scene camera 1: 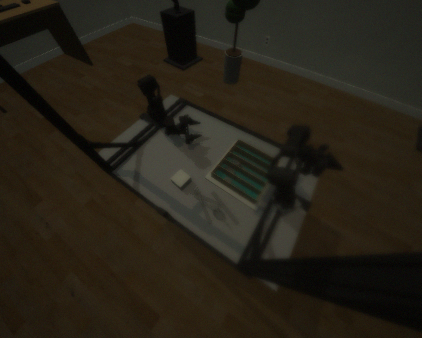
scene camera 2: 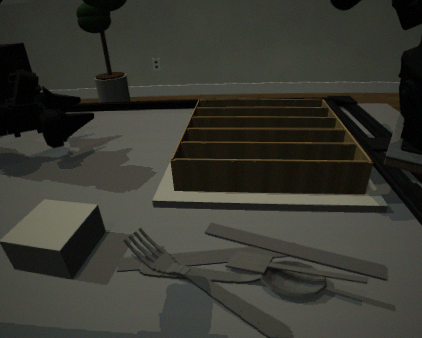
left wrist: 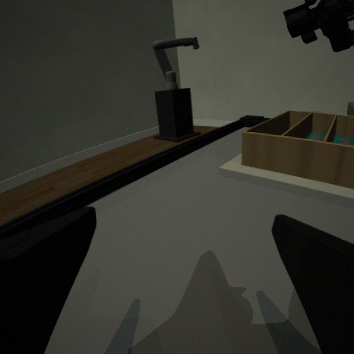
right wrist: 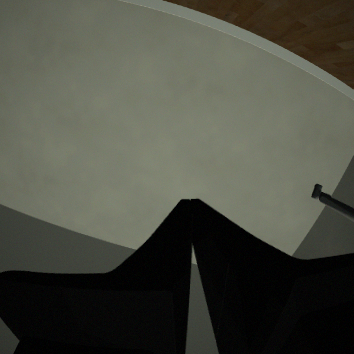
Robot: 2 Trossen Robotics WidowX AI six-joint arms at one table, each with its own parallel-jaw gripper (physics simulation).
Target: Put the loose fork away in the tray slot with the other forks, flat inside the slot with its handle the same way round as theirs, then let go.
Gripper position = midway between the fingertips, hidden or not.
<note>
My left gripper (scene camera 2: 86, 107) is open, holding nothing. My right gripper (scene camera 1: 342, 169) is shut, with nothing in its grasp. The table carries a pale block (scene camera 2: 55, 239). I also see a wooden tray (scene camera 2: 300, 146).
My left gripper is seen too in the left wrist view (left wrist: 186, 220). My right gripper is seen too in the right wrist view (right wrist: 189, 207). The wooden tray also shows in the left wrist view (left wrist: 282, 143). The left wrist view does not show the pale block: it is out of frame. The right wrist view misses the pale block: it is out of frame.
</note>
